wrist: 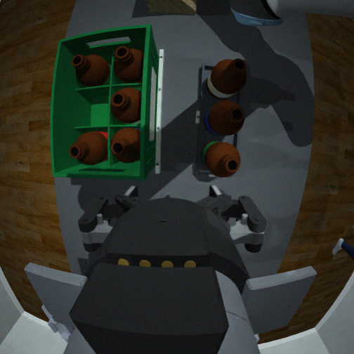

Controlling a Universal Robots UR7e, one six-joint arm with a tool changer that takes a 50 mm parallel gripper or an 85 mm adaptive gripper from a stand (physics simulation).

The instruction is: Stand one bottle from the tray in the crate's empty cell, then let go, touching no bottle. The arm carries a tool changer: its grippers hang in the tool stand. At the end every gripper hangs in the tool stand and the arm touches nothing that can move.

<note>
I see a cream-labelled bottle (227, 77) and a white-labelled bottle (125, 103).
</note>
